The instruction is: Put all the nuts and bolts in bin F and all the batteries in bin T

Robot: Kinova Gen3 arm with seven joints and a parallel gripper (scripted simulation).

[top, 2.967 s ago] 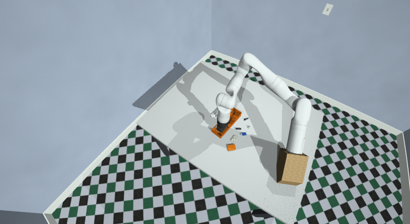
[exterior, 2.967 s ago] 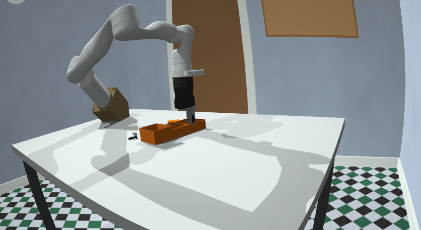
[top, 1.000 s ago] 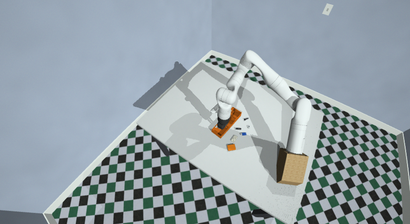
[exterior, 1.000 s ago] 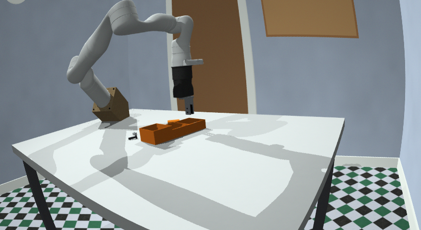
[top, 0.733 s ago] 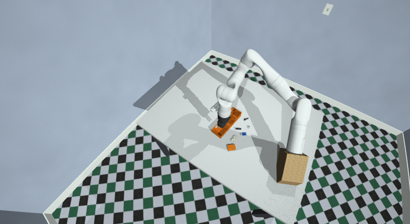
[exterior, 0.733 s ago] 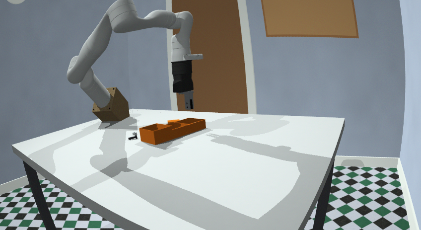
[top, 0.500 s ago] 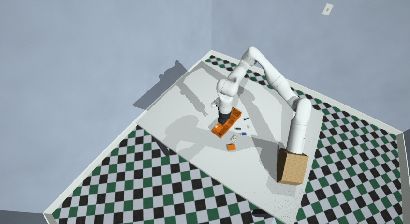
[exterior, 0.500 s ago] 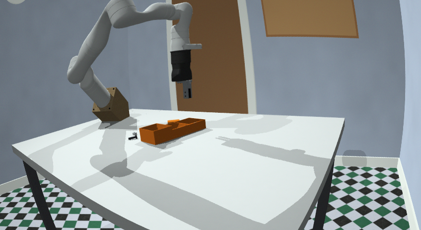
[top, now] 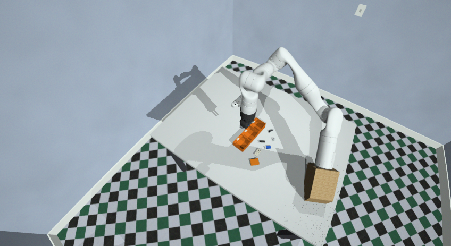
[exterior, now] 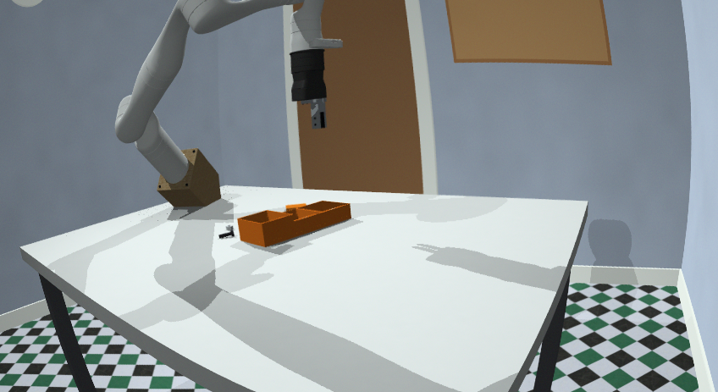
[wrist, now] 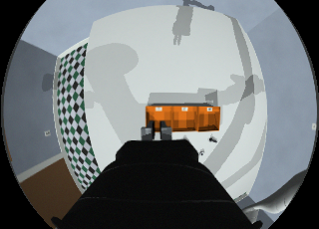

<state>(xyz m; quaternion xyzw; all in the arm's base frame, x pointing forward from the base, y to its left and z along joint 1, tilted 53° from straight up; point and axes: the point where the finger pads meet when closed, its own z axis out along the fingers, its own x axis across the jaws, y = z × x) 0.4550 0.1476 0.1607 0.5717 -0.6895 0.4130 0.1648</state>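
My gripper is now 160 mm past the bolt, 170 mm to the left of it and 210 mm above it. From my hand the other things lie so: white dotted block 120 mm behind, 20 mm to the left, 210 mm below; then orange bin 30 mm behind, 80 mm to the right, 200 mm below; then black cylinder 130 mm behind, 70 mm to the right, 210 mm below.
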